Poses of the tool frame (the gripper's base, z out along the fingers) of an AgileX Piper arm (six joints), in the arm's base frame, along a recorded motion.
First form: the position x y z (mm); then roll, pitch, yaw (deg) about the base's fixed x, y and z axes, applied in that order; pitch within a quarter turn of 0, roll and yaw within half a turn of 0.
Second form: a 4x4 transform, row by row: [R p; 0 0 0 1], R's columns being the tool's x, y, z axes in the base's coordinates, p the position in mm. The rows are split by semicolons. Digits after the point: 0 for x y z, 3 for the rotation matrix.
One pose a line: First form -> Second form
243 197 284 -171.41 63.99 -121.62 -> -0.230 -0.772 0.593 243; -0.373 0.633 0.678 197; -0.899 -0.065 -0.434 284; 0 0 0 1
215 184 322 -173.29 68.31 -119.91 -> -0.184 -0.807 0.561 215; -0.320 0.589 0.742 184; -0.929 -0.043 -0.367 322; 0 0 0 1
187 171 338 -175.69 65.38 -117.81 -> -0.194 -0.850 0.489 187; -0.368 0.526 0.767 171; -0.909 -0.031 -0.415 338; 0 0 0 1
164 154 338 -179.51 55.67 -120.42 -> -0.286 -0.859 0.425 164; -0.486 0.512 0.708 154; -0.826 -0.005 -0.564 338; 0 0 0 1
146 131 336 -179.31 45.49 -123.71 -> -0.389 -0.827 0.406 146; -0.583 0.562 0.586 131; -0.713 -0.008 -0.701 336; 0 0 0 1
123 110 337 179.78 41.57 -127.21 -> -0.452 -0.798 0.398 123; -0.596 0.603 0.531 110; -0.664 0.003 -0.748 337; 0 0 0 1
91 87 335 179.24 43.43 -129.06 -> -0.458 -0.782 0.423 91; -0.564 0.623 0.542 87; -0.687 0.010 -0.726 335; 0 0 0 1
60 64 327 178.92 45.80 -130.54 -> -0.453 -0.769 0.452 60; -0.530 0.640 0.557 64; -0.717 0.013 -0.697 327; 0 0 0 1
